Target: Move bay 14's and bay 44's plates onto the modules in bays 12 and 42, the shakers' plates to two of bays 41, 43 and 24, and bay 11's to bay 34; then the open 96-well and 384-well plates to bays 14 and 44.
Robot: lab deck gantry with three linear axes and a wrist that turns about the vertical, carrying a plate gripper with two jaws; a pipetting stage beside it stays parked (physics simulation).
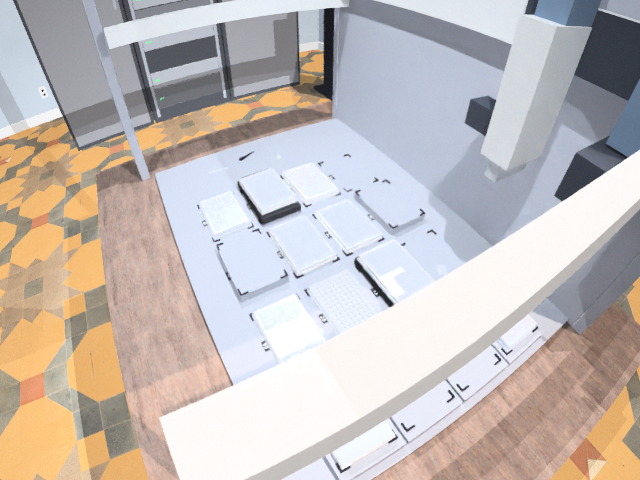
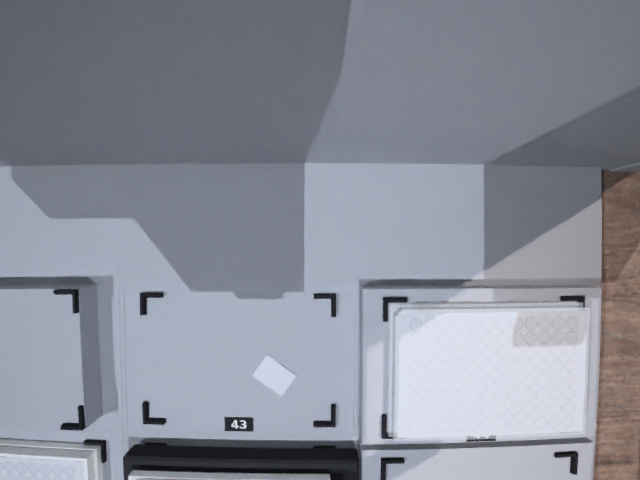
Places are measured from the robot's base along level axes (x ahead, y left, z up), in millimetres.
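Pixels of known places: robot's base, origin of its link: (image 1: 198,206).
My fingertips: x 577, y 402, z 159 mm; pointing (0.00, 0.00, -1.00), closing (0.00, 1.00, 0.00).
For each thing: its top centre in the pictures, then the offset to it from my fingertips. "spot": a spot on its surface instead.
- Bay 44's clear-lidded plate, centre of its top: (image 2: 494,374) (image 1: 500,309) 130 mm down, 21 mm back, 38 mm right
- Bay 14's plate, centre of its top: (image 1: 345,413) 130 mm down, 21 mm back, 359 mm right
- bay 12, centre of its top: (image 1: 250,258) 137 mm down, 349 mm back, 359 mm right
- bay 42, centre of its top: (image 1: 389,201) 137 mm down, 352 mm back, 35 mm right
- Bay 11's plate, centre of its top: (image 1: 223,211) 144 mm down, 513 mm back, 359 mm right
- Bay 43, a spot on its surface: (image 2: 196,361) spot: 159 mm down, 214 mm back, 40 mm right
- bay 41, a spot on its surface: (image 1: 346,173) spot: 159 mm down, 509 mm back, 44 mm right
- bay 24, a spot on its surface: (image 1: 429,408) spot: 144 mm down, 37 mm ahead, 249 mm right
- bay 34, a spot on its surface: (image 2: 480,470) spot: 144 mm down, 21 mm back, 110 mm right
- well plate, centre of its top: (image 1: 347,302) 144 mm down, 185 mm back, 252 mm right
Bay 44's clear-lidded plate (image 1: 518,331) (image 2: 491,372) lies on a raised stand. Bay 14's plate (image 1: 364,446) is partly behind the front beam. Raised modules in bay 12 (image 1: 251,263) and bay 42 (image 1: 391,206) (image 2: 36,356) are bare. Two black shakers (image 1: 281,212) (image 1: 375,285) (image 2: 237,457) carry plates (image 1: 267,190) (image 1: 398,268). Bay 11's plate (image 1: 223,212) lies at the far left. Bay 43 (image 2: 196,361), bay 41 (image 1: 346,173), bay 24 (image 1: 429,408) and bay 34 (image 1: 478,369) (image 2: 480,470) hold no plate. My gripper's jaws cannot be made out.
A well plate (image 1: 343,302) and another plate (image 1: 286,325) sit near the front beam (image 1: 361,372), which hides part of the deck. More plates (image 1: 310,180) (image 1: 302,243) (image 1: 347,224) stand mid-deck. A pale hanging column (image 1: 537,87) is beside the back wall (image 1: 403,103) (image 2: 155,77).
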